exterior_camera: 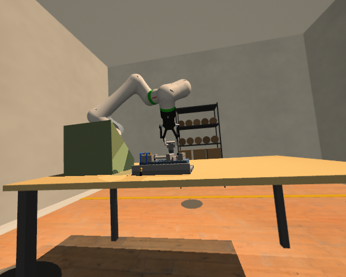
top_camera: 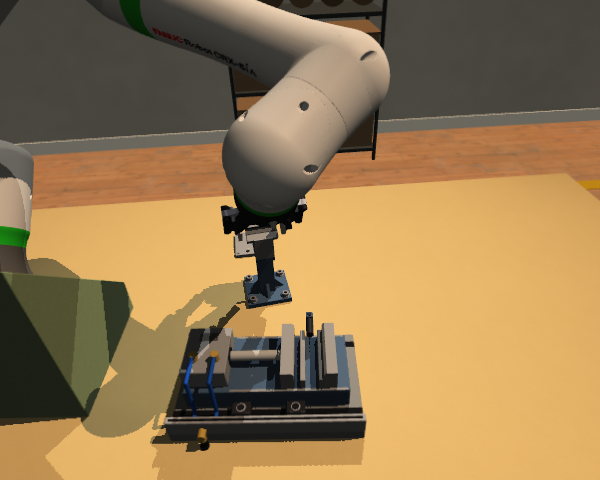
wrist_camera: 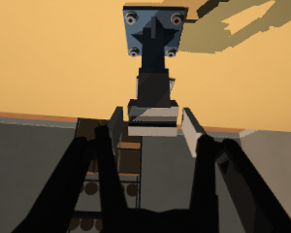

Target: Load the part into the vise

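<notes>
My hand is 1 cm to the right of the part and 1 cm above it. From my hand the other things lie so: cylinder rod (22 cm to the right, 10 cm below, 1 cm behind); V-block post (12 cm below, 1 cm to the left); work stop (18 cm to the right, 9 cm below, 8 cm ahead).
</notes>
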